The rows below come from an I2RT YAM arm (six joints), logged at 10 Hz.
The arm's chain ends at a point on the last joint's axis. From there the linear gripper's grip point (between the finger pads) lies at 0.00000 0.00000 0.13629 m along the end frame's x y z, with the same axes.
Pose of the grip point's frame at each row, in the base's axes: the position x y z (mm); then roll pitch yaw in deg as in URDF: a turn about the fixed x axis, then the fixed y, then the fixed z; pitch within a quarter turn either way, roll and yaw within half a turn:
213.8, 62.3, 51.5, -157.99, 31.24, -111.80
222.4, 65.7, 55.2, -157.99, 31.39, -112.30
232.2, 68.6, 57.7, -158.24, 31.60, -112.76
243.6, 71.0, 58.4, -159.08, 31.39, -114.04
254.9, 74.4, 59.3, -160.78, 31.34, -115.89
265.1, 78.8, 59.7, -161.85, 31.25, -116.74
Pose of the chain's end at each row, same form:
142.0, 20.4, 159.5, -157.99, 31.24, -111.80
150.2, 24.2, 163.1, -157.99, 31.39, -112.30
159.9, 27.0, 165.5, -158.24, 31.60, -112.76
172.1, 30.3, 167.1, -159.08, 31.39, -114.04
185.3, 33.8, 169.2, -160.78, 31.34, -115.89
197.0, 37.9, 170.4, -161.85, 31.25, -116.74

